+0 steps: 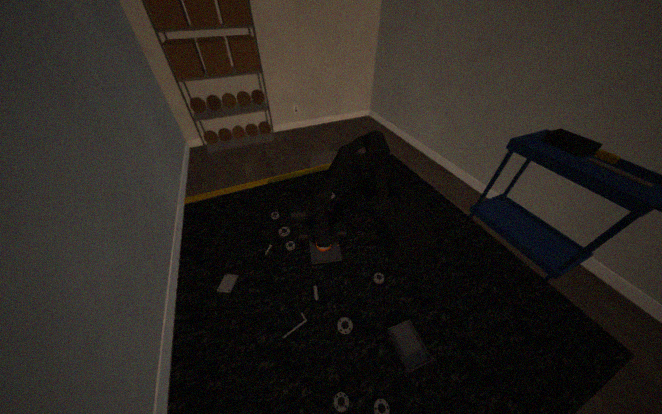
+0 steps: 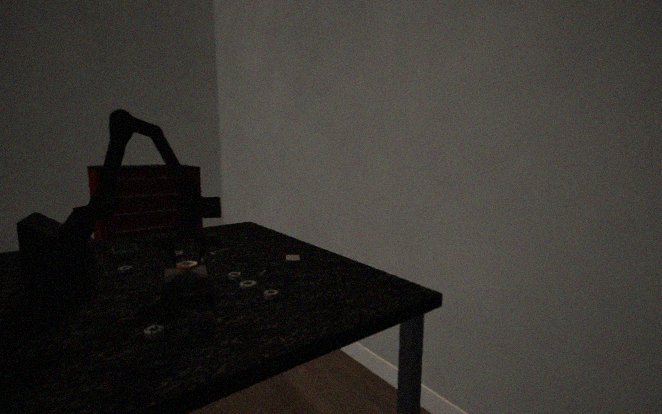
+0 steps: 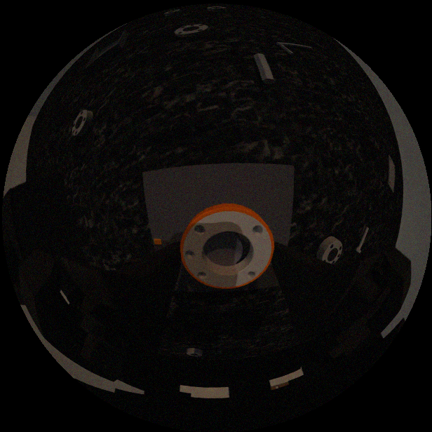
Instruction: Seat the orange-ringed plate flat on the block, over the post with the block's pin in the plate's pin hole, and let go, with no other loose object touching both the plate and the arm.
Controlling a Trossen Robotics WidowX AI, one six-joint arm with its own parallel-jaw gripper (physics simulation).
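Frame: origin at the arm's base, x ahead, y left, z up, level; metres.
Seen in the pictures: gripper, fingertip midpoint: [image 2: 187, 266]; arm's base, origin of the base link: [image 1: 400, 219] [image 2: 71, 236].
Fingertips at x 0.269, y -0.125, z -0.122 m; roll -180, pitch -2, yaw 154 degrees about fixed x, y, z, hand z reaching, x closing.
Observation:
Pixels of each thing's top centre, then the offset from my fingertips to it.
- orange-ringed plate, middle of its top: [image 2: 187, 263] [image 1: 323, 243] dx +0.000, dy +0.000, dz +0.008 m
- grey block, middle of its top: [image 2: 185, 267] [image 1: 324, 244] dx -0.005, dy -0.002, dz -0.004 m
- short rod, middle of its top: [image 1: 315, 291] dx +0.116, dy +0.147, dz -0.033 m
- bolt, middle of its top: [image 1: 267, 248] dx +0.203, dy -0.124, dz -0.032 m
- bent key, middle of its top: [image 1: 293, 324] dx +0.230, dy +0.206, dz -0.040 m
- grey tray, middle of its top: [image 1: 409, 343] [image 2: 125, 248] dx -0.051, dy +0.440, dz -0.020 m
- pale tile, middle of its top: [image 2: 292, 257] [image 1: 227, 282] dx +0.386, dy -0.056, dz -0.040 m
The orange-ringed plate [image 1: 324, 249] [image 2: 180, 265] [image 3: 261, 244] is pale with a wide centre hole and several small holes. My gripper [image 1: 324, 244] [image 2: 187, 261] [image 3: 226, 248] is shut on it, with the dark fingers at its sides. The grey block [image 1: 325, 258] [image 2: 200, 271] [image 3: 215, 181] lies under the plate, with its far part bare. A small orange mark [image 3: 157, 241] shows at the block's left. A grey shape shows through the centre hole, perhaps the post. The pin and its fit in the pin hole cannot be made out. Any gap between plate and block is unclear.
Loose pale rings [image 1: 378, 278] [image 3: 330, 251] [image 2: 248, 284], a short rod [image 1: 316, 293] [image 3: 264, 67], a bolt [image 1: 268, 250] and a bent key [image 1: 295, 329] lie around the block. A grey tray [image 1: 409, 345] and a pale tile [image 1: 228, 283] lie farther off.

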